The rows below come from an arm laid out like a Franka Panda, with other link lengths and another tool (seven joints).
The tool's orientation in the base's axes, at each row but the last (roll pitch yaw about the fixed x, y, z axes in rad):
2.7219 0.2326 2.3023
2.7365 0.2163 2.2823
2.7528 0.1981 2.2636
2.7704 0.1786 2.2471
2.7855 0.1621 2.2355
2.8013 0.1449 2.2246
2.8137 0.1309 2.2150
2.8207 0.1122 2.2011
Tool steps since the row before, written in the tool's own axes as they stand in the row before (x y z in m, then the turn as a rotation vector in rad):
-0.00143 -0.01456 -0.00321 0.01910 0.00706 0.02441
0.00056 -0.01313 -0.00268 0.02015 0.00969 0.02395
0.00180 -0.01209 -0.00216 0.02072 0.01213 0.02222
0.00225 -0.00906 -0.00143 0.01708 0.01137 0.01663
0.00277 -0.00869 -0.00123 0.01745 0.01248 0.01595
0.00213 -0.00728 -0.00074 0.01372 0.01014 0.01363
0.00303 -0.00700 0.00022 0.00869 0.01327 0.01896
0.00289 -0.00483 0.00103 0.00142 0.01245 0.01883
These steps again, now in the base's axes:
-0.00948 -0.01131 -0.00259 0.00277 0.02145 -0.02329
-0.00992 -0.00860 -0.00277 0.00359 0.02393 -0.02209
-0.01004 -0.00670 -0.00289 0.00415 0.02576 -0.01973
-0.00816 -0.00415 -0.00232 0.00371 0.02194 -0.01423
-0.00825 -0.00338 -0.00230 0.00402 0.02285 -0.01328
-0.00677 -0.00285 -0.00202 0.00377 0.01827 -0.01135
-0.00685 -0.00179 -0.00284 0.01083 0.01667 -0.01469
-0.00497 -0.00042 -0.00281 0.01443 0.01034 -0.01401

